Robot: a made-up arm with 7 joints. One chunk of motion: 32 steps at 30 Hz.
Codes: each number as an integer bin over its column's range. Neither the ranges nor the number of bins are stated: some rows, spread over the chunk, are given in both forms.
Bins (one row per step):
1: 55 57 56 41 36 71 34
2: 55 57 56 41 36 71 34
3: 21 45 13 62 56 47 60
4: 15 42 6 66 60 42 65
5: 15 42 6 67 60 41 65
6: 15 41 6 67 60 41 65
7: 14 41 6 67 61 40 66
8: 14 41 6 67 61 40 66
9: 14 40 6 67 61 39 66
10: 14 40 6 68 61 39 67
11: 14 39 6 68 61 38 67
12: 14 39 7 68 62 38 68
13: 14 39 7 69 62 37 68
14: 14 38 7 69 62 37 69
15: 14 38 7 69 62 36 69
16: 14 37 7 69 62 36 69
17: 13 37 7 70 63 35 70
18: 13 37 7 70 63 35 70
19: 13 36 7 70 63 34 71
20: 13 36 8 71 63 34 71
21: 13 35 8 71 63 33 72
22: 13 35 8 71 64 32 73
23: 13 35 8 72 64 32 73
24: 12 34 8 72 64 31 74
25: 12 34 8 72 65 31 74
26: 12 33 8 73 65 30 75
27: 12 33 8 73 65 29 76
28: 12 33 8 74 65 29 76
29: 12 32 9 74 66 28 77
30: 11 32 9 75 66 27 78
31: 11 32 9 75 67 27 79
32: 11 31 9 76 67 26 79
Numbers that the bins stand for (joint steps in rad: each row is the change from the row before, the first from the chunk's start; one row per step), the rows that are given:
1: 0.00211 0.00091 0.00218 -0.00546 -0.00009 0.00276 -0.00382
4: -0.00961 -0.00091 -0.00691 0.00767 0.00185 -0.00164 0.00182
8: -0.00990 -0.00103 -0.00691 0.00819 0.00193 -0.00194 0.00200
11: -0.00990 -0.00127 -0.00691 0.00872 0.00193 -0.00224 0.00218
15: -0.00990 -0.00139 -0.00673 0.00924 0.00201 -0.00255 0.00255
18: -0.01019 -0.00152 -0.00673 0.00977 0.00209 -0.00270 0.00273
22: -0.01019 -0.00176 -0.00655 0.01029 0.00217 -0.00315 0.00327
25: -0.01048 -0.00188 -0.00655 0.01082 0.00225 -0.00330 0.00345
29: -0.01048 -0.00212 -0.00636 0.01187 0.00233 -0.00376 0.00400
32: -0.01078 -0.00224 -0.00636 0.01292 0.00241 -0.00406 0.00436
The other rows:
2: 0.00211 0.00091 0.00218 -0.00546 -0.00009 0.00276 -0.00382
3: -0.00785 -0.00055 -0.00564 0.00557 0.00153 -0.00088 0.00091
5: -0.00961 -0.00091 -0.00691 0.00819 0.00185 -0.00179 0.00182
6: -0.00961 -0.00103 -0.00691 0.00819 0.00185 -0.00179 0.00182
7: -0.00990 -0.00103 -0.00691 0.00819 0.00193 -0.00194 0.00200
9: -0.00990 -0.00115 -0.00691 0.00819 0.00193 -0.00209 0.00200
10: -0.00990 -0.00115 -0.00691 0.00872 0.00193 -0.00209 0.00218
12: -0.00990 -0.00127 -0.00673 0.00872 0.00201 -0.00224 0.00236
13: -0.00990 -0.00127 -0.00673 0.00924 0.00201 -0.00239 0.00236
14: -0.00990 -0.00139 -0.00673 0.00924 0.00201 -0.00239 0.00255
16: -0.00990 -0.00152 -0.00673 0.00924 0.00201 -0.00255 0.00255
17: -0.01019 -0.00152 -0.00673 0.00977 0.00209 -0.00270 0.00273
19: -0.01019 -0.00164 -0.00673 0.00977 0.00209 -0.00285 0.00291
20: -0.01019 -0.00164 -0.00655 0.01029 0.00209 -0.00285 0.00291
21: -0.01019 -0.00176 -0.00655 0.01029 0.00209 -0.00300 0.00309
23: -0.01019 -0.00176 -0.00655 0.01082 0.00217 -0.00315 0.00327
24: -0.01048 -0.00188 -0.00655 0.01082 0.00217 -0.00330 0.00345
26: -0.01048 -0.00200 -0.00655 0.01134 0.00225 -0.00345 0.00364
27: -0.01048 -0.00200 -0.00655 0.01134 0.00225 -0.00361 0.00382
28: -0.01048 -0.00200 -0.00655 0.01187 0.00225 -0.00361 0.00382
30: -0.01078 -0.00212 -0.00636 0.01239 0.00233 -0.00391 0.00418
31: -0.01078 -0.00212 -0.00636 0.01239 0.00241 -0.00391 0.00436

